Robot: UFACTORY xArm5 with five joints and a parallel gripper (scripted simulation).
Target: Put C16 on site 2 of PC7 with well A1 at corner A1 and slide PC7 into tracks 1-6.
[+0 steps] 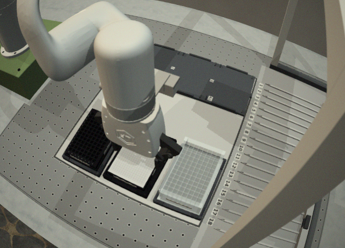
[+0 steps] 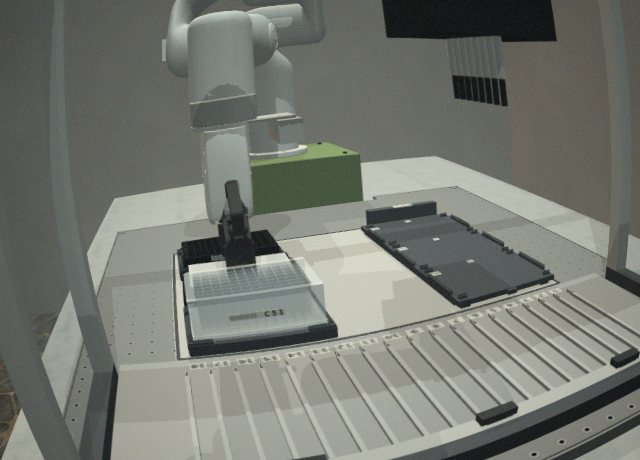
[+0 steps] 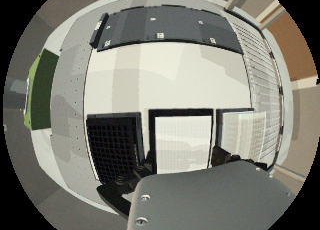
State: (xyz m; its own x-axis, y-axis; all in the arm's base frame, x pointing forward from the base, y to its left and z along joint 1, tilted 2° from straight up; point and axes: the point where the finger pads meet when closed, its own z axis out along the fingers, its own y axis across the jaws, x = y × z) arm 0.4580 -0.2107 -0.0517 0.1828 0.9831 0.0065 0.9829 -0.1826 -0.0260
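The nest S2 is 3 cm below my hand. Round my hand: carrier PC7: 5 cm ahead, 25 cm to the left, 2 cm below; frame post: 17 cm ahead, 19 cm to the right, 21 cm above; black plate C15: 11 cm behind, 1 cm to the left, 2 cm below.
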